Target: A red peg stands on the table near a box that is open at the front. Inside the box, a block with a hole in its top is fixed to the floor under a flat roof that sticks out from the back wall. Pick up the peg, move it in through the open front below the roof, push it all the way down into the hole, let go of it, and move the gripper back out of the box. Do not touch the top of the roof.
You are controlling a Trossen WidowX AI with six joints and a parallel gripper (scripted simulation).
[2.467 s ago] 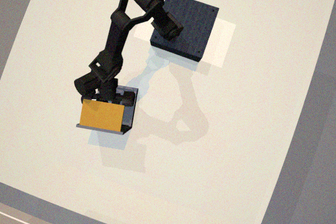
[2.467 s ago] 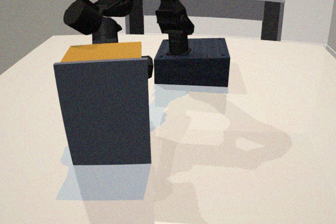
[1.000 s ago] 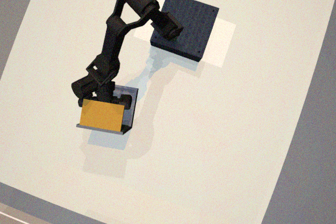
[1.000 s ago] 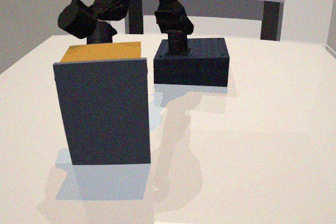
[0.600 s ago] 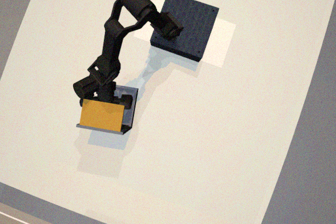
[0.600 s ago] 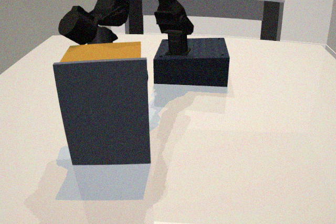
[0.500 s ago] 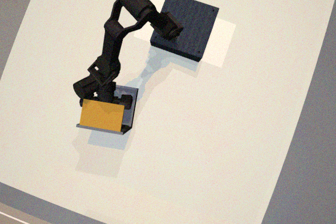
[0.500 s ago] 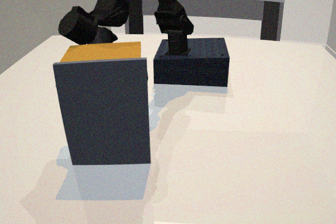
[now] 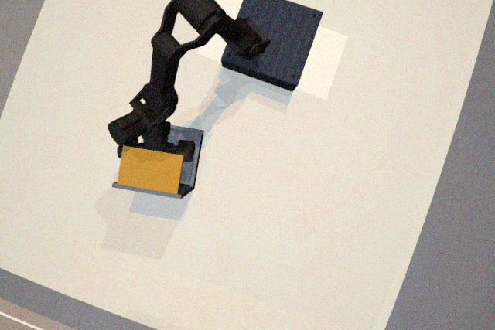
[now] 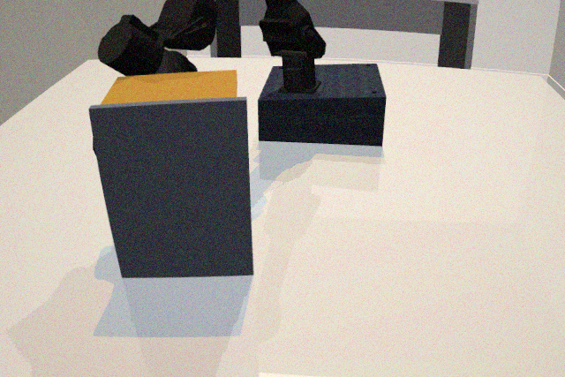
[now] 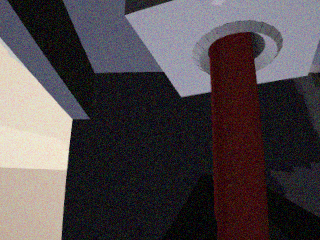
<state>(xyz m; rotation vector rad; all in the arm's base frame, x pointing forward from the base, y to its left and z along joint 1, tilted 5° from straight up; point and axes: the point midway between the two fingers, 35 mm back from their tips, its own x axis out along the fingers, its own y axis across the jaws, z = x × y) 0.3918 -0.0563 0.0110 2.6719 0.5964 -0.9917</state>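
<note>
My gripper tip is 4 cm below the dark back wall, 2 cm to the right of it and 2 cm short of it. From my gripper tip the other things lie so: red peg (3 cm behind, 1 cm to the right, 1 cm below); then orange roof (14 cm above, 2 cm behind).
</note>
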